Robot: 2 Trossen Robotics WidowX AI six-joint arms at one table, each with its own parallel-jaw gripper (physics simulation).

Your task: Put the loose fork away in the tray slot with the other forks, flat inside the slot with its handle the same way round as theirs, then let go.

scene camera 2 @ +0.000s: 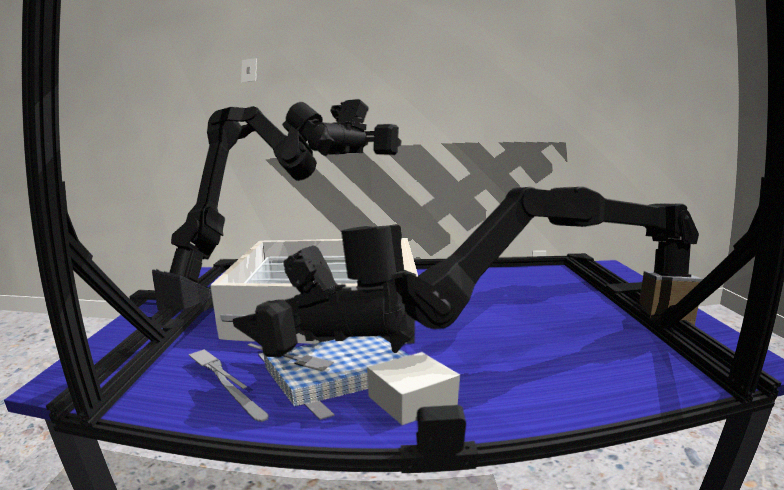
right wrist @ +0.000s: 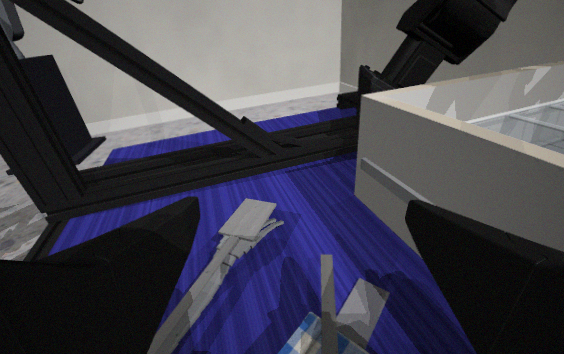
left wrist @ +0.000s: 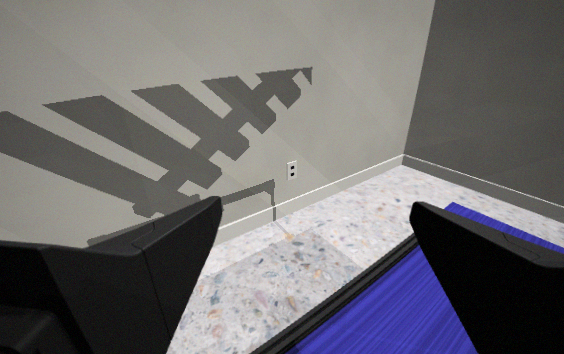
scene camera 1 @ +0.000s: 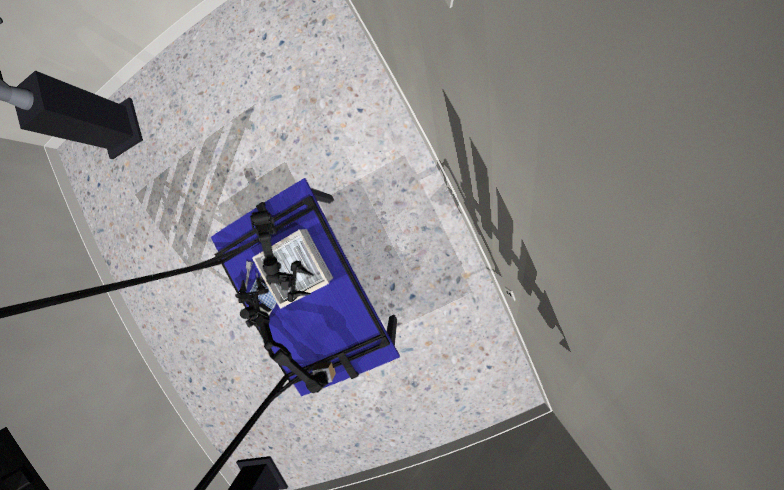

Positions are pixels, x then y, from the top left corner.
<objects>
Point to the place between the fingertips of my right gripper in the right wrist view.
304, 208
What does the white block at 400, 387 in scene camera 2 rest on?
The table.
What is my left gripper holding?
Nothing.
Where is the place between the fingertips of my left gripper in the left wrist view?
315, 208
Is my left gripper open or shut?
Open.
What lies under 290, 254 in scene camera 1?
A cutlery tray.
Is my right gripper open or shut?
Open.
</objects>
